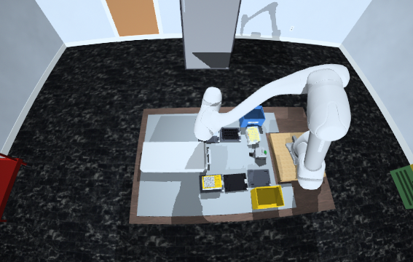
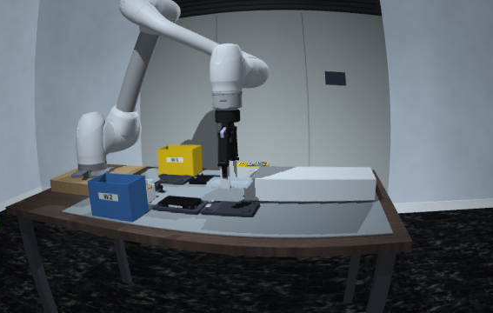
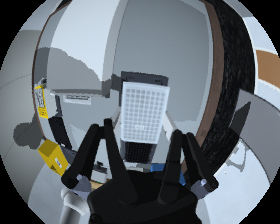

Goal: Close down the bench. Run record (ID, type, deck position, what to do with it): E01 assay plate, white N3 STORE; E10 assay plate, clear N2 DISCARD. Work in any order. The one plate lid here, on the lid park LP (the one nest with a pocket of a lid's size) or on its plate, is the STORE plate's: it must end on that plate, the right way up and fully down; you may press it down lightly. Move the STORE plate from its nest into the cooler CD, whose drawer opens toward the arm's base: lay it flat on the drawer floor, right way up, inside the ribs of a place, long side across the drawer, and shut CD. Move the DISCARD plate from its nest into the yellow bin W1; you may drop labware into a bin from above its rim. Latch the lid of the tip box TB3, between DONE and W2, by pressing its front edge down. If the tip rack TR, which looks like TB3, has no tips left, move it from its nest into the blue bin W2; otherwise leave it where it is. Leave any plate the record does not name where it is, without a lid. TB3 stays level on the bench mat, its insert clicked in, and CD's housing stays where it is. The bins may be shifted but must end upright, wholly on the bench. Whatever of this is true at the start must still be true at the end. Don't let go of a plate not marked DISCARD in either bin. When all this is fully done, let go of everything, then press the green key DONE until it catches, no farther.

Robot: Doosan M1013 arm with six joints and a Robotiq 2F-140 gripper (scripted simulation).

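My hand is 260 mm past the yellow bin W1, 560 mm to the right of it and 70 mm above it. Round my hand: pale plate (20 mm below); black plate (170 mm behind, 30 mm to the left, 90 mm below); grey plate lid (140 mm ahead, 160 mm to the left, 80 mm below).
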